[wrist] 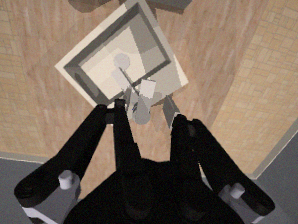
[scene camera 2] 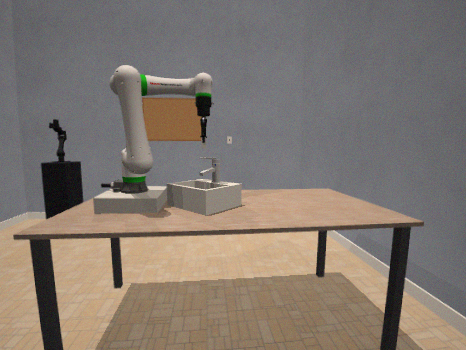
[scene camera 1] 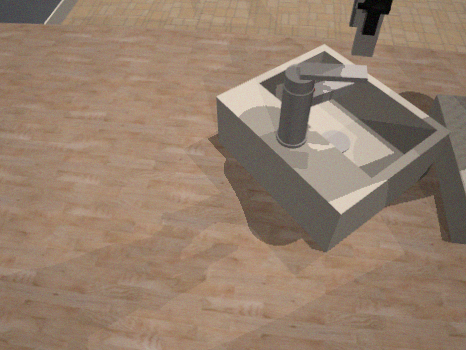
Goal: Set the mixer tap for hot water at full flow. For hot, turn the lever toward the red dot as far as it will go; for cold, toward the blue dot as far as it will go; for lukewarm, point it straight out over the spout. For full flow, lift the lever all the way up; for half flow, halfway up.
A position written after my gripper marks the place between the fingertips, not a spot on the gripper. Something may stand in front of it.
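Note:
The wrist camera gives me my gripper (wrist: 147,99) and a mixer tap (wrist: 118,74), and in scene camera 2 there's a square sink (scene camera 2: 202,196).

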